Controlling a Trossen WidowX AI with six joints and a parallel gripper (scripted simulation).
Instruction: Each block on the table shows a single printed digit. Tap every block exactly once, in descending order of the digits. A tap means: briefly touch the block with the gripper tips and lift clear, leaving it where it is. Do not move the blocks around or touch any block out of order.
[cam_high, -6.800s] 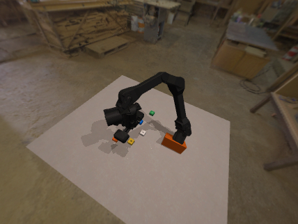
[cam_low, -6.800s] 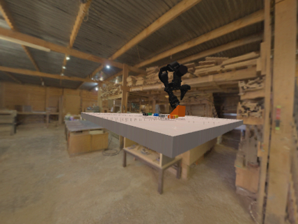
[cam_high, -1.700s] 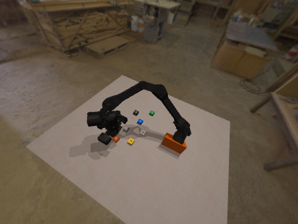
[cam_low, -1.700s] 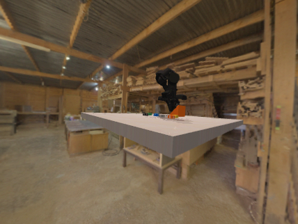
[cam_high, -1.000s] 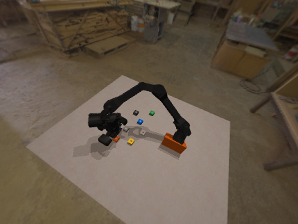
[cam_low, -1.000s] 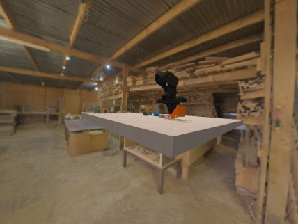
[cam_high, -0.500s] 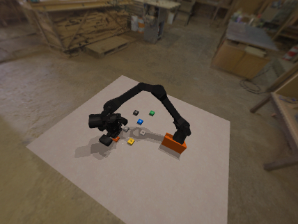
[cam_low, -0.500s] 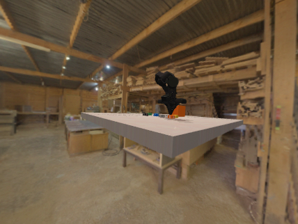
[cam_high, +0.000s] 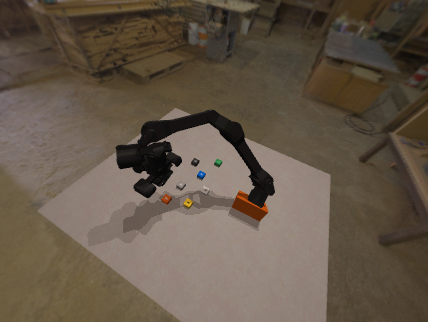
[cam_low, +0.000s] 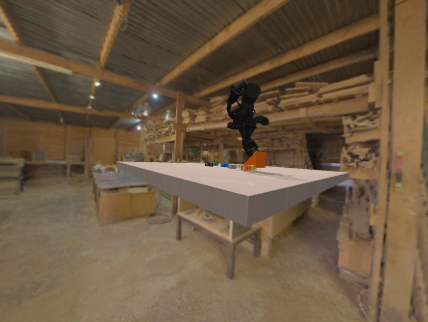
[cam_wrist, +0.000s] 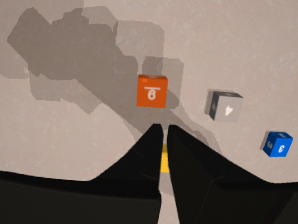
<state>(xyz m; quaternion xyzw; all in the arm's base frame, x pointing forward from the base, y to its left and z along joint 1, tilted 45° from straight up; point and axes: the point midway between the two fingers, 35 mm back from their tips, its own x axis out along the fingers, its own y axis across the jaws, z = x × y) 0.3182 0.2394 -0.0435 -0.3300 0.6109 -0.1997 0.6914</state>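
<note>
Right now my gripper tip is 110 mm above the yellow block, 100 mm past it and 40 mm to the left of it. The rest, counted from my gripper tip: white block (140 mm to the right, 120 mm behind, 110 mm below); grey block (110 mm below, 90 mm to the right, 10 mm behind); orange block (110 mm below, 10 mm behind).
</note>
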